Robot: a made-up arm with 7 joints. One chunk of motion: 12 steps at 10 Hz.
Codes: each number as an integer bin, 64 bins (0 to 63) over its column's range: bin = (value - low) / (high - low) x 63, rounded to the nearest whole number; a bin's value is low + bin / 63 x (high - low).
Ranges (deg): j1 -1.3..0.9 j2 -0.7..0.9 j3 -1.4..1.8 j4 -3..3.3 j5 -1.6..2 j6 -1..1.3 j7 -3.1..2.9
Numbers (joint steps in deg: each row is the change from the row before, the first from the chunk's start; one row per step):
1: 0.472 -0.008 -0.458 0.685 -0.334 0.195 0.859
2: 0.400 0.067 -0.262 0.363 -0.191 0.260 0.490
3: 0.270 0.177 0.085 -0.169 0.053 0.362 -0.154
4: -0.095 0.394 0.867 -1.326 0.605 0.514 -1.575
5: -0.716 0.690 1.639 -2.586 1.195 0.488 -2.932
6: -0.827 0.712 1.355 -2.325 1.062 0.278 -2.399
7: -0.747 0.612 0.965 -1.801 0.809 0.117 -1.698
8: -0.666 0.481 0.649 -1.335 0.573 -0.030 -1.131
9: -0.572 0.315 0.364 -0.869 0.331 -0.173 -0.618
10: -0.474 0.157 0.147 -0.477 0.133 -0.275 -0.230
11: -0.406 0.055 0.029 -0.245 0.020 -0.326 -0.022
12: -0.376 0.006 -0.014 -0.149 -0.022 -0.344 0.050
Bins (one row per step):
1: 51 27 19 37 22 33 42
2: 49 30 22 34 25 35 38
3: 45 35 29 28 29 37 31
4: 35 43 45 17 39 41 16
5: 17 55 60 4 49 41 2
6: 14 56 54 7 47 35 7
7: 16 52 47 12 42 31 15
8: 18 47 40 17 38 27 21
9: 21 40 35 21 34 23 26
10: 24 34 30 25 30 20 30
11: 26 30 28 28 28 18 32
12: 26 28 27 29 28 18 33

